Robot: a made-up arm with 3 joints. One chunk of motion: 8 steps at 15 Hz.
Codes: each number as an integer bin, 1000 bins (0 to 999) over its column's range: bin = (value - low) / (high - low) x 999, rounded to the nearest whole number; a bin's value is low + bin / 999 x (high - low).
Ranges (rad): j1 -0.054..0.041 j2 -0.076..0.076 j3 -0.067..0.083
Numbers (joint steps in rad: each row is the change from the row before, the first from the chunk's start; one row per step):
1: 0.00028 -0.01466 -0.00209
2: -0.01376 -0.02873 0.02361
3: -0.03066 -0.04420 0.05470
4: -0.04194 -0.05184 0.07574
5: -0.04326 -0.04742 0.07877
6: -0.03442 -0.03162 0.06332
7: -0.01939 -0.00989 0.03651
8: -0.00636 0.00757 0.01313
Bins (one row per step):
1: 571 403 432
2: 423 311 603
3: 245 209 811
4: 127 159 951
5: 113 188 971
6: 206 292 868
7: 364 434 689
8: 501 549 534

